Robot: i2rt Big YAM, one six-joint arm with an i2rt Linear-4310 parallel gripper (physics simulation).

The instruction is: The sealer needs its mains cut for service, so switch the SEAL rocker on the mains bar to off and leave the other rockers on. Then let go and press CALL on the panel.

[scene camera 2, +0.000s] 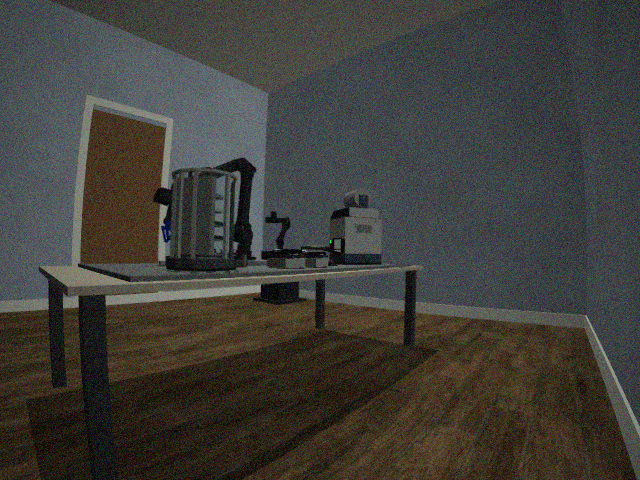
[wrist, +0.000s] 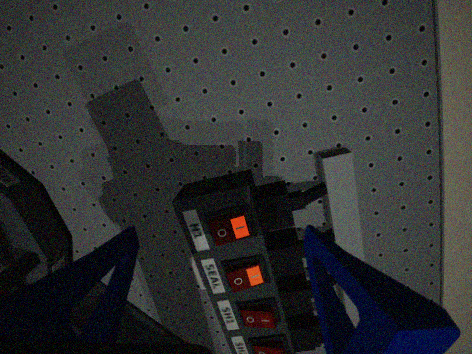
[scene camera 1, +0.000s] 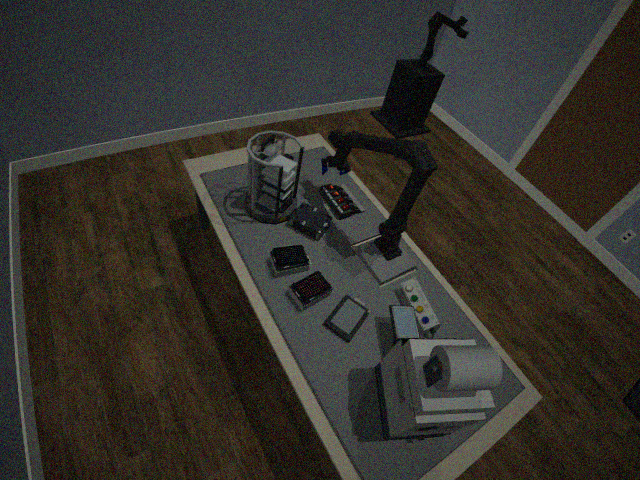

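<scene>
The black mains bar [scene camera 1: 340,202] [wrist: 215,196] lies near the table's edge, below my gripper. In the wrist view its SEAL rocker [wrist: 245,278] shows a bright orange face on the I side, as does the H1 rocker [wrist: 230,230]. The SH1 rocker [wrist: 257,319] is dull red; the SH2 rocker [wrist: 268,349] is cut off at the bottom. My gripper [scene camera 1: 334,169] [scene camera 2: 165,231] [wrist: 221,234] is open and empty, its blue fingers spread on either side of the bar in the wrist view. A white panel [scene camera 1: 417,304] has white, green, yellow and blue buttons; which is CALL cannot be read.
A round caged carousel [scene camera 1: 266,217] [scene camera 2: 199,264] stands beside a dark box [scene camera 1: 311,221]. A white cable block [wrist: 344,200] lies beside the bar's plugs. Two dark-topped boxes [scene camera 1: 289,259] [scene camera 1: 310,289], a framed tray [scene camera 1: 347,316], a screen [scene camera 1: 404,322] and a large machine [scene camera 1: 400,395] [scene camera 2: 356,240] stand farther along.
</scene>
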